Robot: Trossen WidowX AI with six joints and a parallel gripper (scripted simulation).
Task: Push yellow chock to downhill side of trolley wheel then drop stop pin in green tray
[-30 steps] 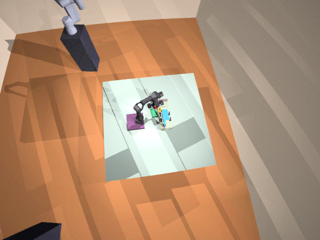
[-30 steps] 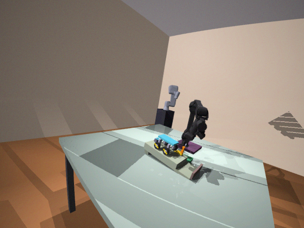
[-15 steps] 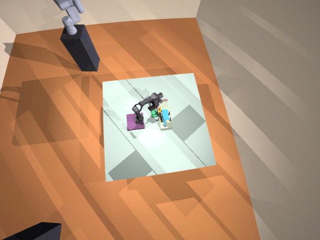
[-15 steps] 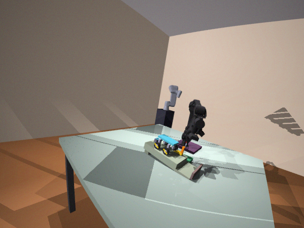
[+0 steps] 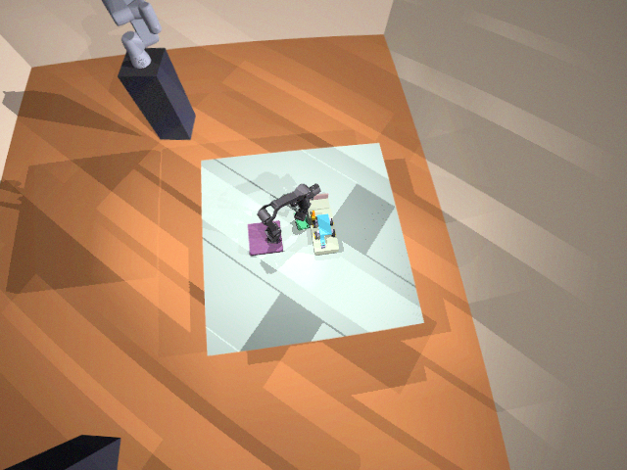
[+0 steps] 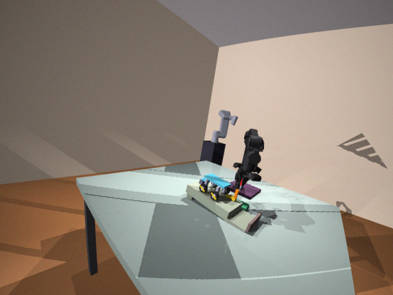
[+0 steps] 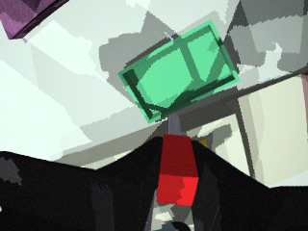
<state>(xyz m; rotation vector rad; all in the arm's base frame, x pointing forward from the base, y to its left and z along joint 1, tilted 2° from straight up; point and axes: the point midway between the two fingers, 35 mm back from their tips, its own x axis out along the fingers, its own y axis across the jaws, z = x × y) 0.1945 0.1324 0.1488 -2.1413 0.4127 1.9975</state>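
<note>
Right now the stop pin is right at my gripper tip. Also, from my gripper tip: green tray (2 cm behind, 14 cm below); then blue-topped trolley (12 cm ahead, 8 cm to the right, 3 cm below); then yellow chock (6 cm ahead, 1 cm to the right, 5 cm below).
</note>
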